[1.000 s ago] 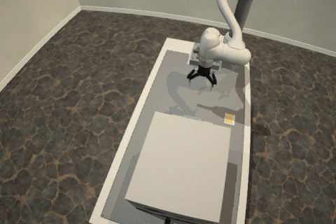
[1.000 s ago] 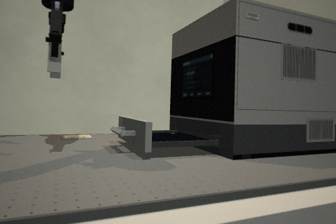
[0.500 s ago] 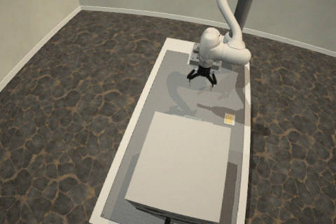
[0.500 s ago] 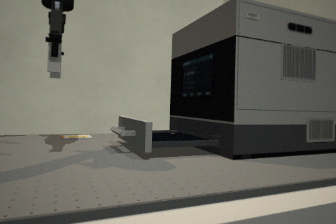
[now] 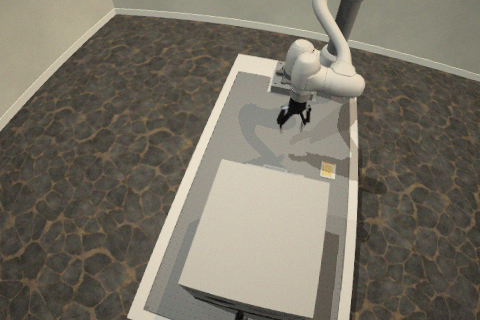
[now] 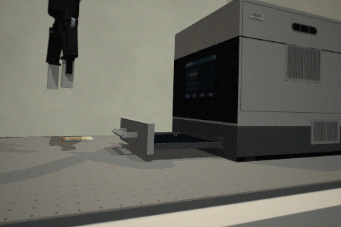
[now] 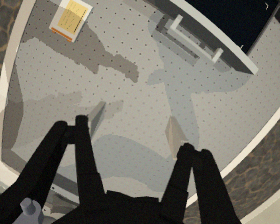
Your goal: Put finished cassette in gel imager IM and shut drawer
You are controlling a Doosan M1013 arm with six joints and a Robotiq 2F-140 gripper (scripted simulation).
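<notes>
My gripper is now 230 mm to the right of the cassette FINISHED, 190 mm above it and 80 mm short of it.
</notes>
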